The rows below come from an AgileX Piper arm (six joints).
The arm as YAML. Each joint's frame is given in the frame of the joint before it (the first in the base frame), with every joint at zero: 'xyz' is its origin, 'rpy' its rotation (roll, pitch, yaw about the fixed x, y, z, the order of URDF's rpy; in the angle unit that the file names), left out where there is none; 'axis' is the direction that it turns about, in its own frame. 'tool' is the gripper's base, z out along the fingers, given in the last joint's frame.
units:
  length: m
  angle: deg
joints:
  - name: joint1
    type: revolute
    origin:
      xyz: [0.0, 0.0, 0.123]
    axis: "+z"
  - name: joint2
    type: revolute
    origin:
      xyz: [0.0, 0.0, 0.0]
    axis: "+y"
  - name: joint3
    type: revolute
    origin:
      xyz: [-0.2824, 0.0, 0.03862]
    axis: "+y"
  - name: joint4
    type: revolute
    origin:
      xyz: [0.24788, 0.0, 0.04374]
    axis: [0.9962, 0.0, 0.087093]
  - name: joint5
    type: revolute
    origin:
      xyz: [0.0, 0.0, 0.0]
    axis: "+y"
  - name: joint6
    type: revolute
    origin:
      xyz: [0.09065, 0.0, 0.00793]
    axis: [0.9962, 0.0, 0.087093]
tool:
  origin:
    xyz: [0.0, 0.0, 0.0]
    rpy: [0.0, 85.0, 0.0]
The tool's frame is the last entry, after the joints.
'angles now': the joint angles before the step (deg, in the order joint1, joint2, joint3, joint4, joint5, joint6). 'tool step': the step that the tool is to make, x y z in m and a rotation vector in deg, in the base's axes. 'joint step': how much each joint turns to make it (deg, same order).
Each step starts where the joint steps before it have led.
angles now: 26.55 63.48 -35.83 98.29 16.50 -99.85
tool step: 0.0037 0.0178 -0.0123 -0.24 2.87 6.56
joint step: 1.59 4.58 -0.81 0.03 5.09 -1.15
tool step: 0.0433 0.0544 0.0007 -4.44 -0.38 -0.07
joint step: 7.49 13.85 -13.04 -0.05 -8.63 -0.09
